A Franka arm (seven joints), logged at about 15 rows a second.
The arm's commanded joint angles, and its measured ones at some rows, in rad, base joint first. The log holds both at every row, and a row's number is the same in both.
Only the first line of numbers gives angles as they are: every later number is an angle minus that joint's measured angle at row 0.
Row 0, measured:
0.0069 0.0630 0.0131 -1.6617 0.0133 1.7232 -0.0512
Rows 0 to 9, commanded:
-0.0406 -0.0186 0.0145 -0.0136 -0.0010 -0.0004 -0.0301
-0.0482 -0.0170 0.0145 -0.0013 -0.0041 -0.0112 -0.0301
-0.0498 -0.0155 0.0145 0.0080 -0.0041 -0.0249 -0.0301
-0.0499 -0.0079 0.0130 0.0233 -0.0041 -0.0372 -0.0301
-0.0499 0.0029 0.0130 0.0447 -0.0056 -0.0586 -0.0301
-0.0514 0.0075 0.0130 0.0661 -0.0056 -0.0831 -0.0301
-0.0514 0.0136 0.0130 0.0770 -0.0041 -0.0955 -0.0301
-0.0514 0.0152 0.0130 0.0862 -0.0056 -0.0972 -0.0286
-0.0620 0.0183 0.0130 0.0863 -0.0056 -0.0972 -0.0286
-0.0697 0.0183 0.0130 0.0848 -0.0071 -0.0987 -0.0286
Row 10, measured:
-0.0370 -0.0030 -0.0001 0.0555 -0.0005 -0.0776 -0.0016
